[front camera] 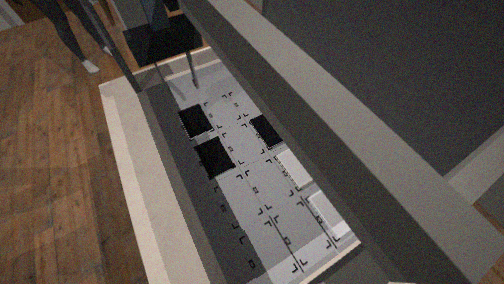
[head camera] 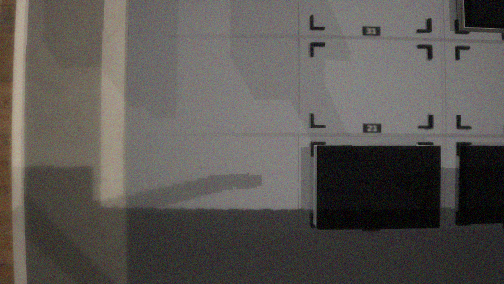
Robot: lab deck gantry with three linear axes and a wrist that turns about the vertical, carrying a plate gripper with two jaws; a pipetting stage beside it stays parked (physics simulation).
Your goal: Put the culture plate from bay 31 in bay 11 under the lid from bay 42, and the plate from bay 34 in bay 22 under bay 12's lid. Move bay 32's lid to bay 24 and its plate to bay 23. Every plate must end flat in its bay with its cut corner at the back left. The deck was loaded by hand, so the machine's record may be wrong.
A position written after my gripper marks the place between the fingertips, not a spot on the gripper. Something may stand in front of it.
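I can see a black lid (front camera: 212, 154), and there is a black lid (head camera: 357, 186) as well. My gripper (front camera: 183, 90) is visible to me too.
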